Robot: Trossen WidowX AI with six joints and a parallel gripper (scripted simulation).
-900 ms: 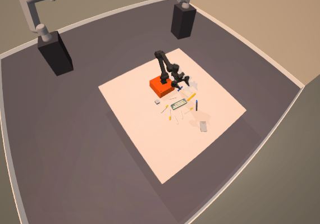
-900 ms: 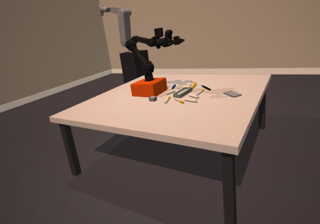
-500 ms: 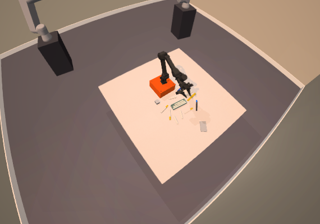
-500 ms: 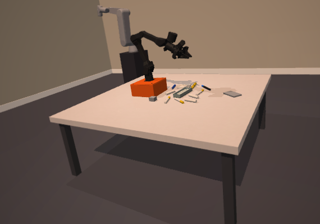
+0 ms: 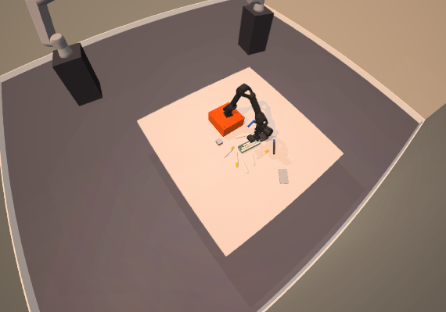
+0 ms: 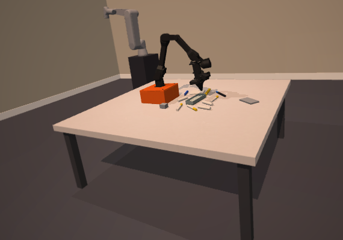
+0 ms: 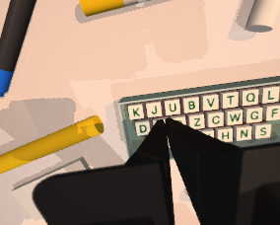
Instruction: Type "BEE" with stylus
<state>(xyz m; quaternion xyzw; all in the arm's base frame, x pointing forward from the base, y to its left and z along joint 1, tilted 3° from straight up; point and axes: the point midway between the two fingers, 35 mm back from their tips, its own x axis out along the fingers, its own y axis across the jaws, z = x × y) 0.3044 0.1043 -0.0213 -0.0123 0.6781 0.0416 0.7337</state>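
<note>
My gripper tip is now 190 mm past the blue stylus, 40 mm to the right of it and 50 mm above it. Round my gripper tip: grey stylus tip (170 mm behind, 10 mm to the left, 50 mm below); yellow marker (40 mm behind, 130 mm to the left, 50 mm below); black pen (60 mm ahead, 140 mm to the left, 50 mm below).
</note>
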